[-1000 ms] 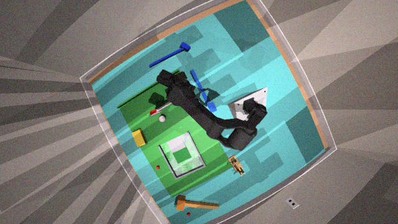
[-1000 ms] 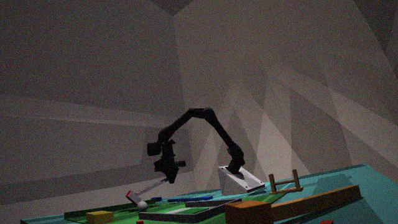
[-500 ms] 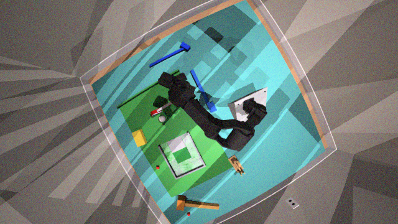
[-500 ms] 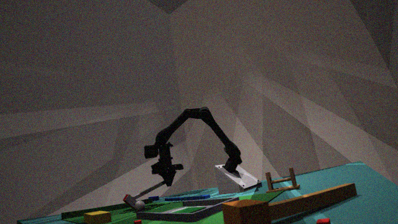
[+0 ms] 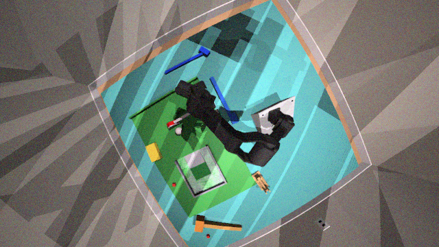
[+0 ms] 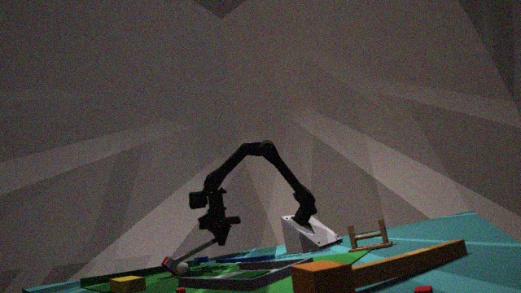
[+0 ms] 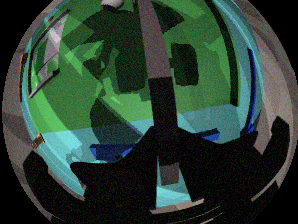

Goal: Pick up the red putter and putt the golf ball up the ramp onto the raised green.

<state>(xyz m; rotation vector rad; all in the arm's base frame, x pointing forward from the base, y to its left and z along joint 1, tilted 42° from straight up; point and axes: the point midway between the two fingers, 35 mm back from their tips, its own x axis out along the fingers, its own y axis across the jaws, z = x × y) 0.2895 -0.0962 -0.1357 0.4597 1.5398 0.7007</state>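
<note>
Now: the red putter 120 mm ahead of my gripper tip, 20 mm to the left of it and 10 mm below it. Round my gripper tip: golf ball (210 mm ahead, 80 mm to the left, 50 mm below); green mat (210 mm to the left, 190 mm ahead, 70 mm below); yellow block (400 mm ahead, 140 mm to the left, 60 mm below).
</note>
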